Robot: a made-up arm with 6 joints. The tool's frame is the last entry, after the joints. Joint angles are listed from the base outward.
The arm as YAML. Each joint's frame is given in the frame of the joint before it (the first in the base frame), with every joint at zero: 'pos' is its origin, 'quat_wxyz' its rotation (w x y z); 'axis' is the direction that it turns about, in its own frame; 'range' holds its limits. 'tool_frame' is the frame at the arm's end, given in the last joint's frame.
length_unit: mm
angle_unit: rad
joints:
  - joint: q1
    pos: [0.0, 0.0, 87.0]
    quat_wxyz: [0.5, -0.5, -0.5, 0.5]
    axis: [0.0, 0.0, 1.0]
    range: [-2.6, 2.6]
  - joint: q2
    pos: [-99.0, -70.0, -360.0]
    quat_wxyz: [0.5, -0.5, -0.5, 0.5]
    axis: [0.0, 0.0, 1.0]
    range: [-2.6, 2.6]
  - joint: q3
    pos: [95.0, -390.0, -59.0]
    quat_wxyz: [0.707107, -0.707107, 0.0, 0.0]
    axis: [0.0, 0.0, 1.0]
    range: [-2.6, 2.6]
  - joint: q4
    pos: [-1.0, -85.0, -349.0]
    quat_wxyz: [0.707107, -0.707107, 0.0, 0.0]
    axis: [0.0, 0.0, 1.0]
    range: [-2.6, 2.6]
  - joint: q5
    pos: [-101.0, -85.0, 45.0]
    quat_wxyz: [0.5, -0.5, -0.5, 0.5]
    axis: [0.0, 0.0, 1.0]
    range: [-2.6, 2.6]
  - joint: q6
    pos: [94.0, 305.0, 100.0]
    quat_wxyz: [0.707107, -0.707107, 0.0, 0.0]
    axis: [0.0, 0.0, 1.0]
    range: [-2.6, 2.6]
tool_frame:
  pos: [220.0, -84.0, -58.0]
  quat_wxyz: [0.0, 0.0, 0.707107, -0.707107]
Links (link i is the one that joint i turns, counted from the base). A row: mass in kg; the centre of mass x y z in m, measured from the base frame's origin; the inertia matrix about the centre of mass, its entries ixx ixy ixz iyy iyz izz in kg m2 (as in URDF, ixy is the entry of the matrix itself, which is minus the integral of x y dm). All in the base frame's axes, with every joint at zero. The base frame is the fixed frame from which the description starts. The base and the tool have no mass.
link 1: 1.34; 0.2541 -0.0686 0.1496; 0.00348 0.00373 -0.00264 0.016 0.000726 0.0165
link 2: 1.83; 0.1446 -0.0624 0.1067; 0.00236 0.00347 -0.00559 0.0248 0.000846 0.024
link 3: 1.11; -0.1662 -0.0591 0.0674; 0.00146 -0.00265 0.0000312 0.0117 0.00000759 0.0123
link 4: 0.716; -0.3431 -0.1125 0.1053; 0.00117 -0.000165 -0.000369 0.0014 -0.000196 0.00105
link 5: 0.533; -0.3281 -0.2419 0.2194; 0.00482 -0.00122 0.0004 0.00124 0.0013 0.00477
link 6: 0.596; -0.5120 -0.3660 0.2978; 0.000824 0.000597 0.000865 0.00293 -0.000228 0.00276
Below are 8 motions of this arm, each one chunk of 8 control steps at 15 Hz.
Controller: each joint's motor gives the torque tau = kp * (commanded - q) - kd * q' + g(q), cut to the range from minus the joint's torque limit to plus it. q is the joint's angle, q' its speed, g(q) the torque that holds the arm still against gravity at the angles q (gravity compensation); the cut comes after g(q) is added. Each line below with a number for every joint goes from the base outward.
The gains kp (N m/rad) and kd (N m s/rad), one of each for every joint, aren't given. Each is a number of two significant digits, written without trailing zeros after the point. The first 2 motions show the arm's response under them.
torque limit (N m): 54 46 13 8.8 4.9 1.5
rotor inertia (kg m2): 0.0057 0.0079 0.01 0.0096 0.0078 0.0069
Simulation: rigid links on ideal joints. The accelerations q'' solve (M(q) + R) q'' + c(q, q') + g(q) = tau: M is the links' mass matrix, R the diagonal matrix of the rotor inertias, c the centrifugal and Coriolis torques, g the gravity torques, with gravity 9.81 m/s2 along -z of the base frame. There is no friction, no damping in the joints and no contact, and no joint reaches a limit. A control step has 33 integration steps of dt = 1/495 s. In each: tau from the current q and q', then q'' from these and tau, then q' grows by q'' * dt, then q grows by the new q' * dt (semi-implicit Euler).
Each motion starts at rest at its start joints. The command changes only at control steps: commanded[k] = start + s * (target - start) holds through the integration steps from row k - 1 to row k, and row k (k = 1, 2, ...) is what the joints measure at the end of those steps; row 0 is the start. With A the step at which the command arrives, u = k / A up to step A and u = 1 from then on. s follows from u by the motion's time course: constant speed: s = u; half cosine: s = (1 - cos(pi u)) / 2; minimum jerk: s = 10 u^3 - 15 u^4 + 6 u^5; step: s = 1 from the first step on.
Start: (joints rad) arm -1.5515 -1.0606 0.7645 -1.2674 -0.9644 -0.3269
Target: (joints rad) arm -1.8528 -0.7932 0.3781 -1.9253 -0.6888 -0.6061
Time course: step
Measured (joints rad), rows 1 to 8:
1: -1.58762 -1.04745 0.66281 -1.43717 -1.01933 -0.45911
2: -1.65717 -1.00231 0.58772 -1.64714 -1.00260 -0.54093
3: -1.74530 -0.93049 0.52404 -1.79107 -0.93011 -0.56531
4: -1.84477 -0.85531 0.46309 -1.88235 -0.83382 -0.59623
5: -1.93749 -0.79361 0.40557 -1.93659 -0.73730 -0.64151
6: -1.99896 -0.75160 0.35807 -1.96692 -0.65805 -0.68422
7: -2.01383 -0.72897 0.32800 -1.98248 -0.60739 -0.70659
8: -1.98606 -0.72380 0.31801 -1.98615 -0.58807 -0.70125
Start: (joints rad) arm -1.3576 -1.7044 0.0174 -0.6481 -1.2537 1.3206
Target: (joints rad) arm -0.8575 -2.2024 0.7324 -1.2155 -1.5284 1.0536
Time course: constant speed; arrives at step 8
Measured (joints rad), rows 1 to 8:
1: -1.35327 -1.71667 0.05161 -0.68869 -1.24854 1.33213
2: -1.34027 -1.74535 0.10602 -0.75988 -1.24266 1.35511
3: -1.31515 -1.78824 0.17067 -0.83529 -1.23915 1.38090
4: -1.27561 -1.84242 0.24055 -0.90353 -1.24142 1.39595
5: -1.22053 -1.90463 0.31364 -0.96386 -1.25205 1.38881
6: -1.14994 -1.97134 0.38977 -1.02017 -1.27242 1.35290
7: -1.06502 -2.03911 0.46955 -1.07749 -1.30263 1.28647
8: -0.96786 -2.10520 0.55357 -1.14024 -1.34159 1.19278
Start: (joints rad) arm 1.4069 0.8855 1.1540 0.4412 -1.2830 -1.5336
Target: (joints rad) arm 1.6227 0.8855 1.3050 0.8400 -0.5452 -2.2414
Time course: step
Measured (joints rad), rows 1 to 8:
1: 1.42556 0.87419 1.15133 0.50086 -1.16055 -1.56276
2: 1.49087 0.86407 1.18917 0.61047 -1.00196 -1.68764
3: 1.58551 0.86779 1.23153 0.72129 -0.85609 -1.87705
4: 1.67567 0.88198 1.26210 0.81241 -0.73128 -2.04931
5: 1.73253 0.89783 1.27810 0.86667 -0.63797 -2.15626
6: 1.74570 0.90797 1.28432 0.88109 -0.58067 -2.19916
7: 1.72277 0.91005 1.28640 0.87170 -0.55387 -2.20365
8: 1.67988 0.90578 1.28928 0.85584 -0.54629 -2.19770

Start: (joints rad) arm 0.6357 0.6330 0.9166 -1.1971 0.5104 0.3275
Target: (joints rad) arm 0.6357 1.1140 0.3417 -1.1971 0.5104 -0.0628
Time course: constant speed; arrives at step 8
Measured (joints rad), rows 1 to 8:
1: 0.63345 0.64418 0.88613 -1.20000 0.50489 0.31407
2: 0.63107 0.67233 0.83432 -1.20132 0.50433 0.27438
3: 0.63151 0.71649 0.77323 -1.19952 0.50839 0.21730
4: 0.63500 0.77272 0.70966 -1.19621 0.51469 0.15634
5: 0.64009 0.83618 0.64656 -1.19323 0.52068 0.10147
6: 0.64501 0.90274 0.58455 -1.19170 0.52450 0.05651
7: 0.64844 0.96959 0.52304 -1.19201 0.52544 0.01995
8: 0.64977 1.03530 0.46102 -1.19385 0.52380 -0.01241

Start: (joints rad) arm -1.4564 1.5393 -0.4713 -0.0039 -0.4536 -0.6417
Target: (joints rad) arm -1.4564 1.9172 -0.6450 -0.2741 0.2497 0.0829
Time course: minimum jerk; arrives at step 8
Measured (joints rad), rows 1 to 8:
1: -1.45648 1.54026 -0.47311 -0.00506 -0.44996 -0.64133
2: -1.45709 1.54710 -0.48361 -0.01217 -0.42699 -0.63762
3: -1.45889 1.56785 -0.50644 -0.03029 -0.36917 -0.62168
4: -1.46177 1.60902 -0.53863 -0.06371 -0.27407 -0.57969
5: -1.46471 1.67102 -0.57288 -0.11285 -0.15644 -0.49712
6: -1.46693 1.74639 -0.60158 -0.17106 -0.04297 -0.36790
7: -1.46837 1.82198 -0.61910 -0.22714 0.04089 -0.20439
8: -1.46868 1.88474 -0.62347 -0.27165 0.08595 -0.03578

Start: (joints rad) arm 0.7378 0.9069 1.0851 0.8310 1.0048 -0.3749
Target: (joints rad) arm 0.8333 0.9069 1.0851 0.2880 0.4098 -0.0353
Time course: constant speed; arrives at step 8
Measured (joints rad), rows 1 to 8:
1: 0.73761 0.90749 1.09442 0.81553 0.99629 -0.37372
2: 0.73835 0.90894 1.10544 0.78094 0.97383 -0.36065
3: 0.74288 0.91075 1.11383 0.73017 0.93604 -0.33324
4: 0.75326 0.91244 1.11803 0.66697 0.88395 -0.29350
5: 0.76968 0.91375 1.11782 0.59452 0.81988 -0.24612
6: 0.79075 0.91448 1.11356 0.51583 0.74682 -0.19713
7: 0.81420 0.91444 1.10596 0.43425 0.66798 -0.15196
8: 0.83771 0.91348 1.09615 0.35325 0.58645 -0.11354

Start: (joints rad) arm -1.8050 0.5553 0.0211 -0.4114 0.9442 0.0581
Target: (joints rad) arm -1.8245 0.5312 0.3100 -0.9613 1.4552 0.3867
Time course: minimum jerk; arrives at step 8
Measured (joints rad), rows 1 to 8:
1: -1.80517 0.55521 0.02269 -0.41474 0.94711 0.05870
2: -1.80612 0.55457 0.03238 -0.43590 0.96481 0.06420
3: -1.80820 0.55264 0.05586 -0.48920 1.00683 0.08503
4: -1.81123 0.54890 0.09410 -0.57655 1.07287 0.13055
5: -1.81468 0.54360 0.14243 -0.68578 1.15294 0.19957
6: -1.81809 0.53800 0.19188 -0.79638 1.23222 0.27605
7: -1.82146 0.53377 0.23266 -0.88746 1.29751 0.33589
8: -1.82488 0.53191 0.25985 -0.94632 1.34334 0.36360

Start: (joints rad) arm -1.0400 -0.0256 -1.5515 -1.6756 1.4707 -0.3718
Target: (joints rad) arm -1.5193 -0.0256 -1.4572 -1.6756 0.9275 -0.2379
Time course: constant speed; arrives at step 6
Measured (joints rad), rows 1 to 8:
1: -1.08328 -0.02327 -1.56614 -1.66506 1.46653 -0.38374
2: -1.15127 -0.01730 -1.57547 -1.64875 1.44108 -0.39481
3: -1.22893 -0.01138 -1.57607 -1.63607 1.39466 -0.39179
4: -1.30993 -0.00859 -1.56867 -1.62939 1.33160 -0.37390
5: -1.39213 -0.01014 -1.55447 -1.62737 1.25588 -0.34498
6: -1.47476 -0.01579 -1.53476 -1.62817 1.17071 -0.30860
7: -1.51442 -0.02546 -1.49559 -1.64558 1.08212 -0.25678
8: -1.53111 -0.03688 -1.45773 -1.67556 1.00736 -0.20871

